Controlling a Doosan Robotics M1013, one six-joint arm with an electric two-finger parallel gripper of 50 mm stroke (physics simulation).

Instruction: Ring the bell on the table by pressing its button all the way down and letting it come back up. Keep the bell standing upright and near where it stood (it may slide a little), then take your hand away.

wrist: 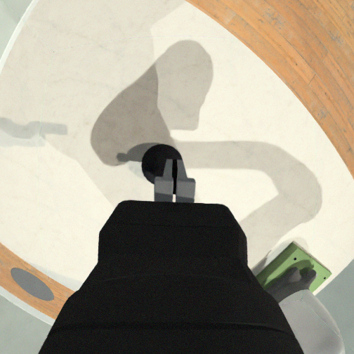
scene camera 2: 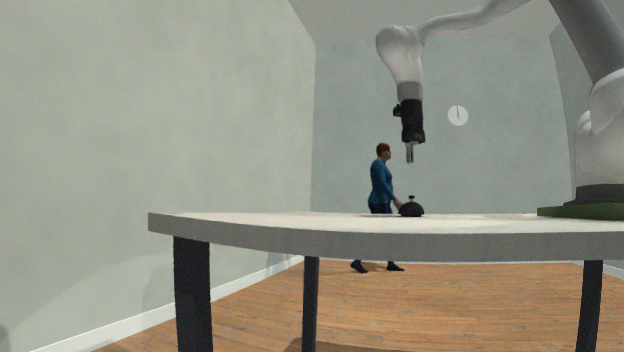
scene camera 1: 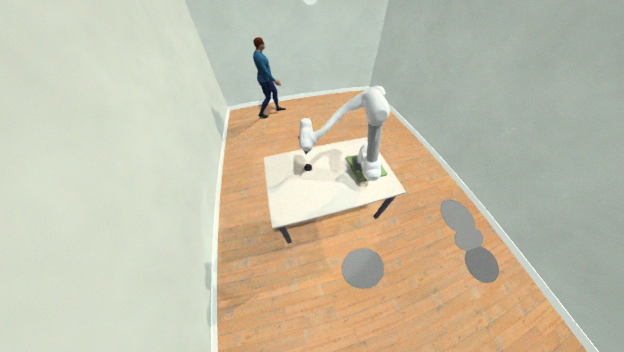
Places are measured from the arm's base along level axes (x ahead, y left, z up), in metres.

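Pixels of known places: gripper, fingertip midpoint: (scene camera 2: 410, 162) (scene camera 1: 306, 154).
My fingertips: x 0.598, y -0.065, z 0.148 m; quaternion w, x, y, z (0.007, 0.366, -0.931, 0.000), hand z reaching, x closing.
Observation:
Behind a point stands the place of what it marks.
A black dome-shaped bell (scene camera 1: 308, 167) @(y -0.002, x 0.585, z 0.013 m) (scene camera 2: 411, 209) @(y 0.013, x 0.582, z -0.004 m) (wrist: 155, 163) stands upright on the white table (scene camera 1: 300, 205) @(y 0.403, x 0.690, z -0.027 m) (scene camera 2: 300, 222) @(y 0.432, x 0.712, z -0.027 m) (wrist: 45, 200). In the scene camera 2 view its button (scene camera 2: 411, 197) @(y -0.016, x 0.587, z 0.033 m) stands up on top of the dome. My gripper (scene camera 2: 410, 162) @(y -0.065, x 0.598, z 0.148 m) (wrist: 173, 169) is shut with nothing between its fingers. It points down above the bell, with a clear gap between the fingertips and the button in the scene camera 2 view. In the wrist view the fingers cover part of the bell, and its button is hidden.
The arm's base stands on a green plate (scene camera 1: 382, 172) @(y 0.129, x -0.180, z -0.001 m) (scene camera 2: 550, 212) @(y -0.041, x 0.146, z -0.014 m) (wrist: 320, 275) at one end of the table. A person (scene camera 1: 263, 70) (scene camera 2: 381, 180) in a blue top is on the floor beyond the table. Shadows of the arm fall across the table top.

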